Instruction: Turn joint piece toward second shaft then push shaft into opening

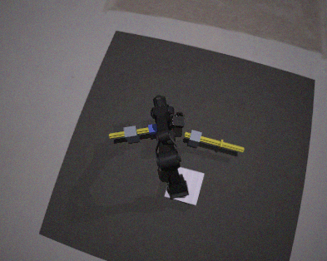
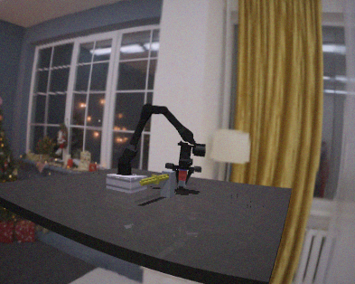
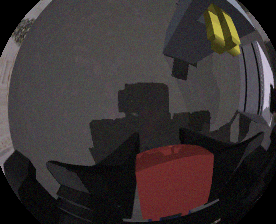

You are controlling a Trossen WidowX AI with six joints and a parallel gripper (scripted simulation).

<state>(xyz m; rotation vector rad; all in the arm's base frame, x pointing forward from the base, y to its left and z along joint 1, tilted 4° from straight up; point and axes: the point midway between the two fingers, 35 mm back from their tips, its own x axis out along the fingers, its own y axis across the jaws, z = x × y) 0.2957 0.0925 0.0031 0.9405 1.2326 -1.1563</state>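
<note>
Right now the red joint piece is 40 mm above my gripper tip and 20 mm to the left of it.
</note>
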